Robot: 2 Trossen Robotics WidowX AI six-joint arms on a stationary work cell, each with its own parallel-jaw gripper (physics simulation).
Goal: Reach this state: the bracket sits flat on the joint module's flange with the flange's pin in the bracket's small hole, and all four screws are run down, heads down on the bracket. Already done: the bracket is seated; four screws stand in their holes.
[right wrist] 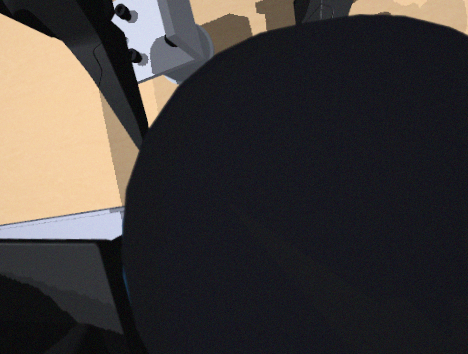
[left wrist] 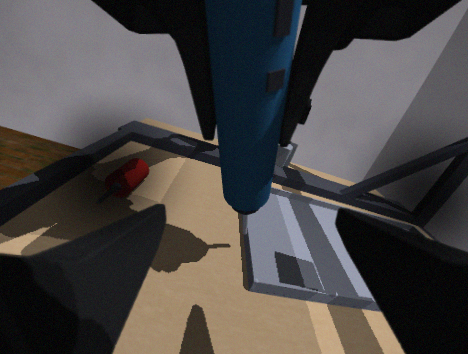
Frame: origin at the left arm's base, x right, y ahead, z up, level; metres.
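Seen in the pictures: left gripper, between the fingertips: [left wrist: 252,214]; right gripper, between the fingertips: [left wrist: 245,143].
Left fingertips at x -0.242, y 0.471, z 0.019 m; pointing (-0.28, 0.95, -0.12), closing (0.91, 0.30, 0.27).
Observation:
Pixels of each thing's top centre, then the offset from my left fingertips to it. "pt": a spot on its surface instead.
- bracket, a spot on its surface: [right wrist: 142,35] pt dz -0.058, dx +0.099, dy -0.068 m
- round grey joint module, centre of its top: [right wrist: 152,30] dz -0.061, dx +0.091, dy -0.073 m
- blue power screwdriver, a spot on its surface: [left wrist: 247,170] pt dz +0.008, dx -0.014, dy +0.033 m
- shallow grey tray, centre of its top: [left wrist: 366,242] dz -0.108, dx +0.190, dy +0.233 m
- red-handled tool, centre of its top: [left wrist: 122,171] dz -0.090, dx -0.171, dy +0.105 m
The bracket [right wrist: 142,35], a pale plate with a raised grey wall, shows in part at the top left of the right wrist view, over the round grey joint module [right wrist: 206,44]. Two black screw heads [right wrist: 121,12] [right wrist: 134,55] stand on the plate, with shadows beside them. The other screws cannot be made out clearly. My right gripper [left wrist: 245,143] is shut on the blue power screwdriver [left wrist: 247,170], which points down; its black round end [right wrist: 300,190] hides much of the right wrist view. My left gripper [left wrist: 252,214] is open and empty, its fingers apart in front of the driver's lower end.
A shallow grey tray [left wrist: 265,245] with a dark square lies beyond my left fingers; a pale tray edge [right wrist: 65,226] shows at the left. A red-handled tool [left wrist: 131,176] lies at the left. Dark frame bars [left wrist: 200,150] run along the table's edge.

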